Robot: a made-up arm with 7 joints.
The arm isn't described. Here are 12 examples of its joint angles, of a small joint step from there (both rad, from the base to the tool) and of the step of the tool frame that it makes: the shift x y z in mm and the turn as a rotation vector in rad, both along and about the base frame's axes.
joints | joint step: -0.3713 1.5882 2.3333 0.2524 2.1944 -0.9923 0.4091 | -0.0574 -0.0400 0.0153 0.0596 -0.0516 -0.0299 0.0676
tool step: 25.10 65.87 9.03 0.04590 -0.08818 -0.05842
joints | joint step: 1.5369 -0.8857 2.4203 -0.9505 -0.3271 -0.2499 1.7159 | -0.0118 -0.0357 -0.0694 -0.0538 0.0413 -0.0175 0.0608
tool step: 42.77 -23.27 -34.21 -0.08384 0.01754 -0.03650
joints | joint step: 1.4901 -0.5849 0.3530 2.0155 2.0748 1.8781 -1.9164 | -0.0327 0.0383 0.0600 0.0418 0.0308 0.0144 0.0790
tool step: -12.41 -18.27 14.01 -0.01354 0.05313 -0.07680
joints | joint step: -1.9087 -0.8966 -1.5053 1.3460 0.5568 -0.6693 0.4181 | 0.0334 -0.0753 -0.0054 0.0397 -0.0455 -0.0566 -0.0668
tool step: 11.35 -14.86 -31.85 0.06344 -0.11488 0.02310
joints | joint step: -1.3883 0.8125 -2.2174 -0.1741 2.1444 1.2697 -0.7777 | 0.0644 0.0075 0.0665 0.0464 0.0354 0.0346 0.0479
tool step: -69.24 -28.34 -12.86 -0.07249 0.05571 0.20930
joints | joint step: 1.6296 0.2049 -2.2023 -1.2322 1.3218 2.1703 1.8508 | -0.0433 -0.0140 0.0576 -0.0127 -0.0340 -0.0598 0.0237
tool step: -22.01 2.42 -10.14 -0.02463 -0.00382 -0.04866
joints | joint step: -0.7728 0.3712 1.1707 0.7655 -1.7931 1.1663 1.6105 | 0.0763 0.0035 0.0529 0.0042 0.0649 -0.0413 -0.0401
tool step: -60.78 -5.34 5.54 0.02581 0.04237 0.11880
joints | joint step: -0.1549 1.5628 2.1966 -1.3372 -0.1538 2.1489 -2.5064 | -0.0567 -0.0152 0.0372 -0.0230 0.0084 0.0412 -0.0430
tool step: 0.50 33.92 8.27 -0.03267 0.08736 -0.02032
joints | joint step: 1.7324 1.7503 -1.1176 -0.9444 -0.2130 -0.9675 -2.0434 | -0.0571 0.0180 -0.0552 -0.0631 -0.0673 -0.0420 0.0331
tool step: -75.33 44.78 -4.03 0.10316 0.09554 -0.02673
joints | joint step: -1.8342 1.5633 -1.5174 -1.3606 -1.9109 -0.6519 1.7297 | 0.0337 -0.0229 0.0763 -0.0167 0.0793 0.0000 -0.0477
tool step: -13.54 17.49 -48.60 0.15073 0.07420 0.04567
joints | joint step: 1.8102 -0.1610 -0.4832 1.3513 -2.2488 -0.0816 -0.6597 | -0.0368 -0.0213 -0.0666 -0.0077 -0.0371 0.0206 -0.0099
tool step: 56.52 7.09 -13.50 -0.04189 -0.04736 -0.09677
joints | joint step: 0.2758 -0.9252 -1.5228 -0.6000 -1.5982 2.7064 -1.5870 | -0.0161 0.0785 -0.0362 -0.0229 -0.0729 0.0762 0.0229
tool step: -9.02 -18.56 23.85 -0.08255 -0.07851 -0.10107
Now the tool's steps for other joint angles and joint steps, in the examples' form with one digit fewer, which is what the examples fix.
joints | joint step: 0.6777 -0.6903 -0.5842 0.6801 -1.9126 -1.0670 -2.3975 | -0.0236 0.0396 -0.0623 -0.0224 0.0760 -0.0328 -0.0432
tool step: -20.5 -57.0 40.2 0.1145 -0.0473 -0.0665
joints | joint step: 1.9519 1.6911 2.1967 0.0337 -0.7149 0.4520 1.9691 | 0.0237 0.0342 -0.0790 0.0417 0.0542 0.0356 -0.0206
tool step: 2.8 6.3 -49.4 0.0588 0.0593 0.0256
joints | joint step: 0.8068 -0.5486 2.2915 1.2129 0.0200 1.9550 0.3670 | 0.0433 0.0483 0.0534 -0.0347 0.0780 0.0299 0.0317
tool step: -29.0 -34.4 6.6 -0.0245 0.0717 0.1406
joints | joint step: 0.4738 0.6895 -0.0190 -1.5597 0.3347 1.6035 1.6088 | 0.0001 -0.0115 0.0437 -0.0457 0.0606 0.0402 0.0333
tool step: 28.1 -13.0 11.3 -0.0626 -0.1137 -0.0163
